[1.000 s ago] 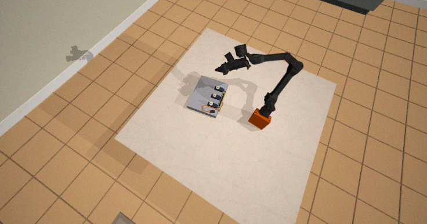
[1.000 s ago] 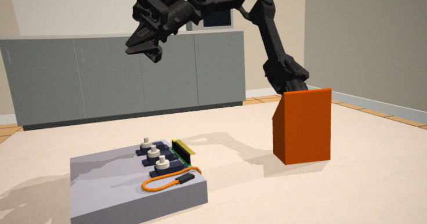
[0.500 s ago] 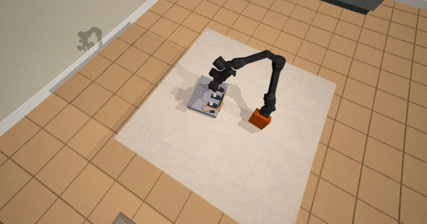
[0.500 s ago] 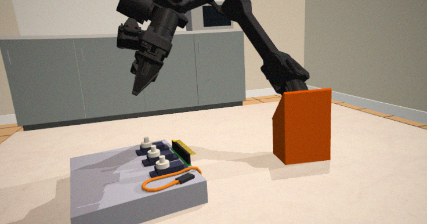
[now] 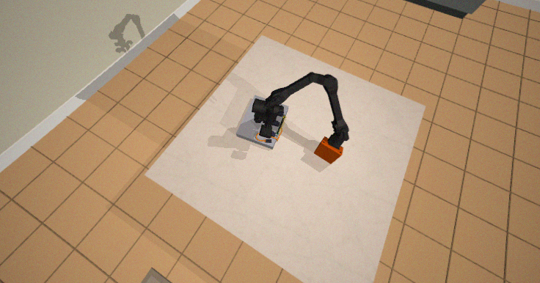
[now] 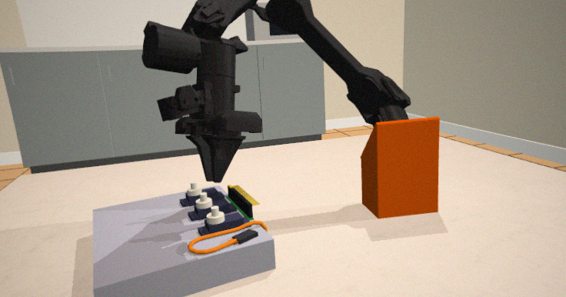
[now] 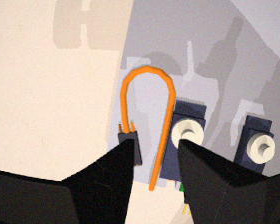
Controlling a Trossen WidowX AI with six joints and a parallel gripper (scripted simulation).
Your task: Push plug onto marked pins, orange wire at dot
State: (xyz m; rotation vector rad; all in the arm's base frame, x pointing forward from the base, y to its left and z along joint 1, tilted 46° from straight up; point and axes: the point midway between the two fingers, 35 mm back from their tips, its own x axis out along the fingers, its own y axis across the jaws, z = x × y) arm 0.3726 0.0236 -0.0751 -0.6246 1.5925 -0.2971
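The dark header strip lies 10 cm to the right of my gripper tip, 7 cm below it and 6 cm behind it. Also, from my gripper tip: grey printed holder 11 cm below, 10 cm ahead, 9 cm to the right.
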